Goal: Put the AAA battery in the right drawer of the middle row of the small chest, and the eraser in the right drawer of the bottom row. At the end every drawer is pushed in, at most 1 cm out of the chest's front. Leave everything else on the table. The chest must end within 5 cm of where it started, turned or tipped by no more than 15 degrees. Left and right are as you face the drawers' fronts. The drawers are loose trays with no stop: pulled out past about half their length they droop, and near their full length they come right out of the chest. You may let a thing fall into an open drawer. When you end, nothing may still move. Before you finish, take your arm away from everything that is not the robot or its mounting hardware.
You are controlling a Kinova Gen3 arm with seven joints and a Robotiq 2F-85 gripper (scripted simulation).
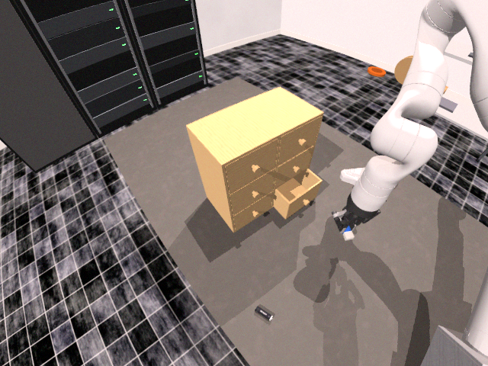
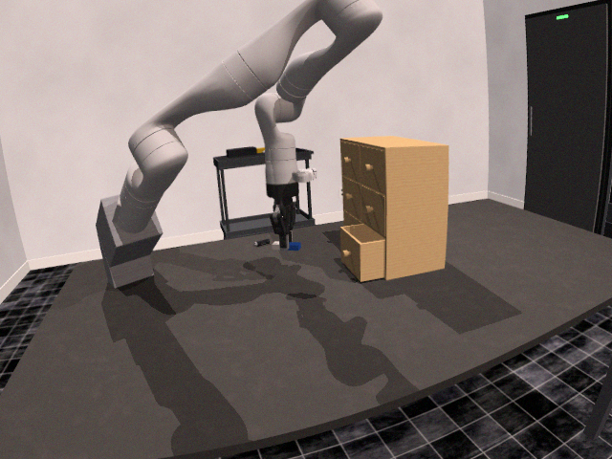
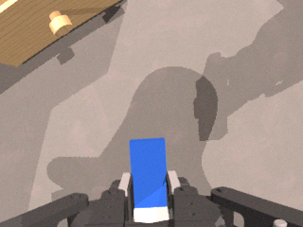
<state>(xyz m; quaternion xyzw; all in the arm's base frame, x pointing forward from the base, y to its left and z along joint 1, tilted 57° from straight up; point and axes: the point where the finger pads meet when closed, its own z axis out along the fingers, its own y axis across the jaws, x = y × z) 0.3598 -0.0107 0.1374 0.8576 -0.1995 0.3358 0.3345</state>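
The dark AAA battery is 310 mm to the left of my hand, 110 mm below it and 30 mm ahead of it. Round my hand: green AAA battery 320 mm ahead, 30 mm to the right, 10 mm above; then white eraser 20 mm below.
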